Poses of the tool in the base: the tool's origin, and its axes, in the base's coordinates. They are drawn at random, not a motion.
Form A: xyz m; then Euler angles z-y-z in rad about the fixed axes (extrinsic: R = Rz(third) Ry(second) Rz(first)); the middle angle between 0 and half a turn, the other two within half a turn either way.
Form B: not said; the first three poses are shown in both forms.
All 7 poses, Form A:
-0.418, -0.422, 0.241, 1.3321, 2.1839, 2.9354
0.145, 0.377, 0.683, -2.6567, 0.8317, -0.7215
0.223, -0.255, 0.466, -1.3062, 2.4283, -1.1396
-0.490, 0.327, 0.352, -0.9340, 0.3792, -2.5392
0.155, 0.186, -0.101, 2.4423, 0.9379, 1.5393
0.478, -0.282, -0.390, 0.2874, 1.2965, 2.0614
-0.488, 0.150, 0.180, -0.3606, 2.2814, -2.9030
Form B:
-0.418, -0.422, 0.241; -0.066, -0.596, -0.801; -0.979, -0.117, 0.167; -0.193, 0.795, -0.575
0.145, 0.377, 0.683; -0.755, -0.349, 0.555; 0.044, -0.872, -0.488; 0.654, -0.344, 0.674
0.223, -0.255, 0.466; -0.960, -0.067, 0.273; -0.224, 0.772, -0.594; -0.171, -0.632, -0.756
-0.490, 0.327, 0.352; -0.911, -0.279, -0.305; 0.349, -0.913, -0.210; -0.220, -0.298, 0.929
0.155, 0.186, -0.101; -0.658, 0.753, 0.025; -0.432, -0.405, 0.806; 0.617, 0.519, 0.591
0.478, -0.282, -0.390; -0.372, -0.810, -0.454; 0.096, -0.520, 0.849; -0.923, 0.273, 0.271
-0.488, 0.150, 0.180; 0.510, 0.445, -0.736; 0.487, -0.855, -0.179; -0.709, -0.267, -0.652

